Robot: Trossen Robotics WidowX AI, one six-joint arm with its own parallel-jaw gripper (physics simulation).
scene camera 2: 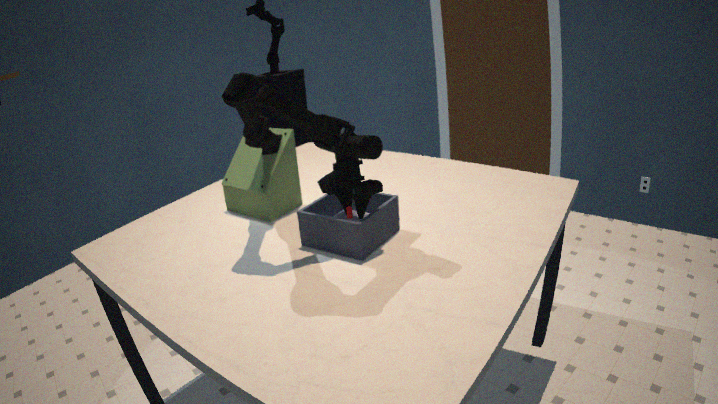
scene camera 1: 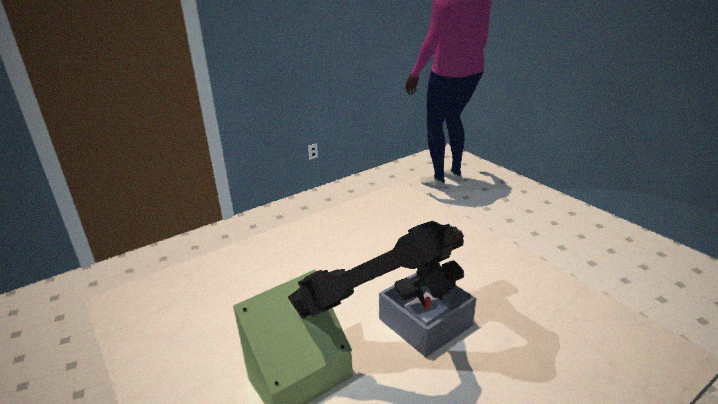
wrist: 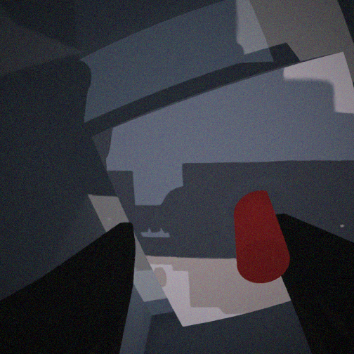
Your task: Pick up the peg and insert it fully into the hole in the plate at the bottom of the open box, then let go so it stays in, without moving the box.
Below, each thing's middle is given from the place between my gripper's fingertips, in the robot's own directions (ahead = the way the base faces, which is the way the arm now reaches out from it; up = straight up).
Labels:
Now: hand 20 mm past the red peg [wrist: 261, 253] and 20 mm above it. Also, from my hand: pale plate [scene camera 1: 437, 309] 20 mm behind, 30 mm below.

